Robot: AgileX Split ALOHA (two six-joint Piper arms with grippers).
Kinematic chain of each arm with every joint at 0, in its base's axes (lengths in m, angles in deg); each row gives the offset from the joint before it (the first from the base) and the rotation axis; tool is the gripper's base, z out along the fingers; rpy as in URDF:
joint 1: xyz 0 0 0.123 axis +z
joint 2: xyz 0 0 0 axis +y
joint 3: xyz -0.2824 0 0.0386 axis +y
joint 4: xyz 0.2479 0 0.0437 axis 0.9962 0 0.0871
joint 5: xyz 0 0 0 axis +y
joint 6: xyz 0.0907 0 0.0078 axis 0.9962 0 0.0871
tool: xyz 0 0 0 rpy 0 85 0
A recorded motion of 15 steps. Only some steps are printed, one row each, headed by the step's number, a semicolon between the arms.
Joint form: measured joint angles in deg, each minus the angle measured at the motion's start. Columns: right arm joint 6, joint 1, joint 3, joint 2, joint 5, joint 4; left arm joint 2, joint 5, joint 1, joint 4, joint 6, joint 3.
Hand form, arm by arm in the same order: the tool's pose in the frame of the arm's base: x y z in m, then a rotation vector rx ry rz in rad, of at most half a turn. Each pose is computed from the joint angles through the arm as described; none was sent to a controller.
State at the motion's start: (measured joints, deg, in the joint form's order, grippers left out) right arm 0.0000 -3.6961 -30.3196 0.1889 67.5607 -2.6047; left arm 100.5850 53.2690 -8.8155 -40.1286 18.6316 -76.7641
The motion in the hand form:
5: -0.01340 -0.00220 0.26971 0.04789 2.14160 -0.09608; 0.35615 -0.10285 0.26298 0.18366 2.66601 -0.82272
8: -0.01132 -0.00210 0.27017 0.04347 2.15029 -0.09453; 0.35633 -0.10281 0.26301 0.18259 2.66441 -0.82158
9: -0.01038 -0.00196 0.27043 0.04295 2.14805 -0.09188; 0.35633 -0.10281 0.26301 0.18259 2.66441 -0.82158
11: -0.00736 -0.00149 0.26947 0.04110 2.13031 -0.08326; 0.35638 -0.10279 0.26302 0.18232 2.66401 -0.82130
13: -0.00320 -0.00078 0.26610 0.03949 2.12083 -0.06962; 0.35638 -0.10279 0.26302 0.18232 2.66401 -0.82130
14: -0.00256 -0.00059 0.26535 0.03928 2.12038 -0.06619; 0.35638 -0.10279 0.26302 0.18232 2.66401 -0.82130
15: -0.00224 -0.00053 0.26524 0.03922 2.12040 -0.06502; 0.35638 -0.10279 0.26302 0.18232 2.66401 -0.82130
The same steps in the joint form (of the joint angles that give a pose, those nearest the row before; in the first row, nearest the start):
5: -1.39 0.00 1.26 -1.01 0.00 0.52; 0.00 -0.03 0.00 0.00 0.00 0.00
8: -1.60 0.00 1.26 -0.29 -0.23 0.68; 0.00 -0.15 0.00 0.00 0.00 0.00
9: -1.60 0.00 1.32 -0.10 -0.61 0.81; 0.00 -0.15 0.00 0.00 0.00 0.00
11: -1.60 0.00 2.01 -0.04 -2.38 1.25; 0.00 -0.18 0.00 0.00 0.00 0.00
13: -1.60 0.00 3.23 0.08 -4.25 1.91; 0.00 -0.18 0.00 0.00 0.00 0.00
14: -1.60 0.00 3.46 0.09 -4.50 2.07; 0.00 -0.18 0.00 0.00 0.00 0.00
15: -1.60 0.00 3.51 0.14 -4.61 2.13; 0.00 -0.18 0.00 0.00 0.00 0.00

